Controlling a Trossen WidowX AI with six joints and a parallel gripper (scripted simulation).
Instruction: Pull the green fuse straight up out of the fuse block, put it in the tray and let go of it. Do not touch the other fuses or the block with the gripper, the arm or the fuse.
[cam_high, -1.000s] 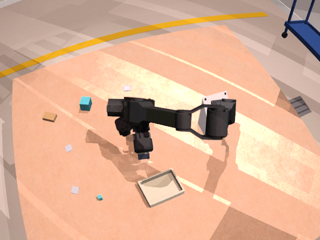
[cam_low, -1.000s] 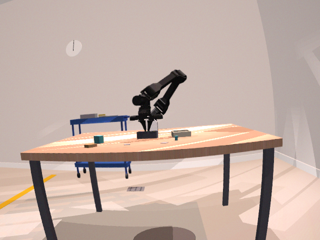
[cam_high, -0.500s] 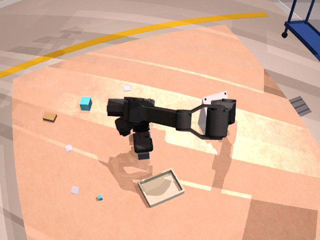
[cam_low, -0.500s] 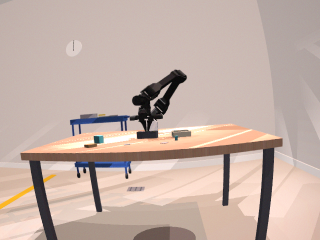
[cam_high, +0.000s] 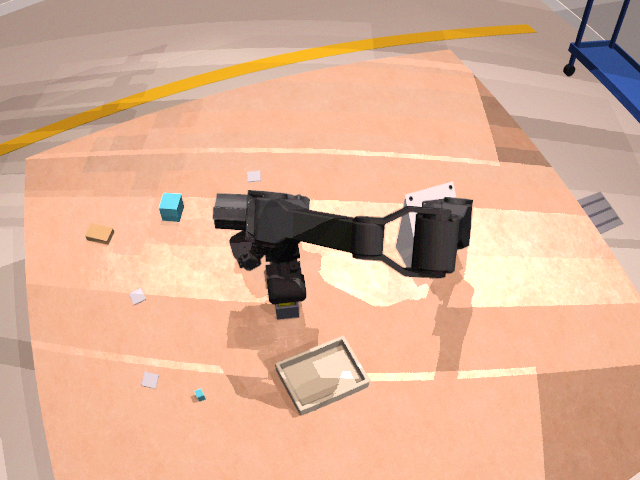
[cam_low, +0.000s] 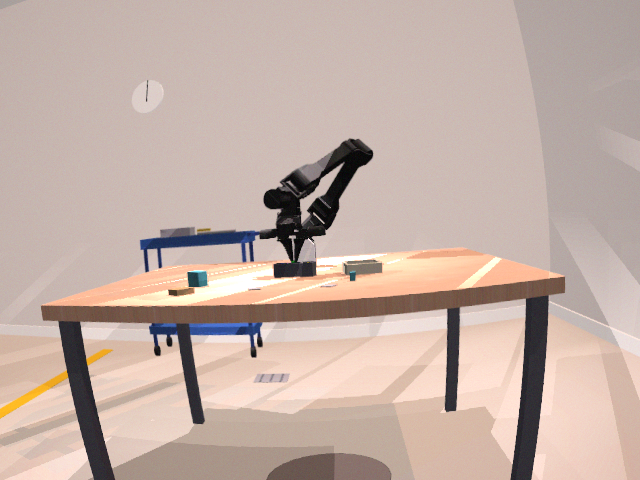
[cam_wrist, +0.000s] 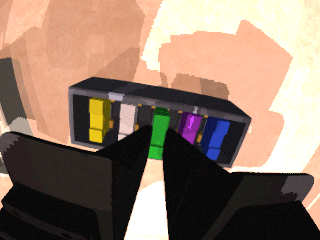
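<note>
Now: gripper tip 20 mm to the left of the purple fuse and 20 mm above it. Also, from my gripper tip: blue fuse (40 mm to the right, 20 mm below); then white fuse (20 mm to the left, 20 mm below); then green fuse (10 mm below).
</note>
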